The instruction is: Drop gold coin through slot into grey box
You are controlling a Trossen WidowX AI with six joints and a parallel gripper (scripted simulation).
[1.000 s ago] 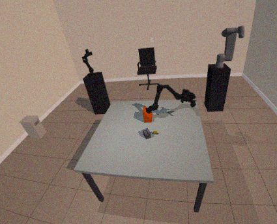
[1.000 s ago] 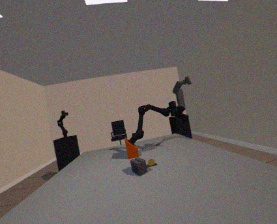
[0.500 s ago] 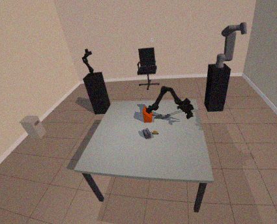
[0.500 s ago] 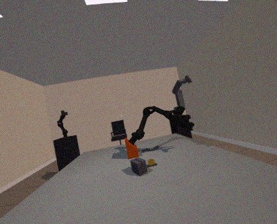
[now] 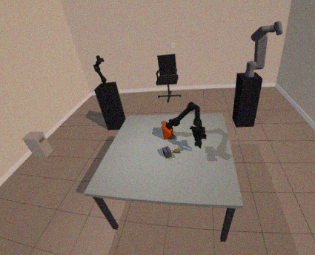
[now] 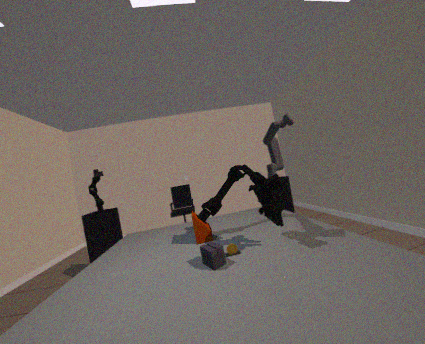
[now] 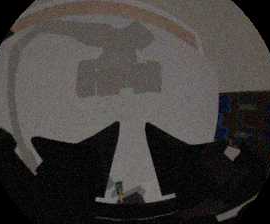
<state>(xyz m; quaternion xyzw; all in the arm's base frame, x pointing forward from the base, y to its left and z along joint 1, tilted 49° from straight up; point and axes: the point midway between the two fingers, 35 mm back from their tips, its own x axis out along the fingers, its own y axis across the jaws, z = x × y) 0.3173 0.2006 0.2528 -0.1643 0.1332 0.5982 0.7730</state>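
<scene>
Right now the gold coin is 3 cm behind my gripper tip, 23 cm to the right of it and 6 cm below it.
</scene>
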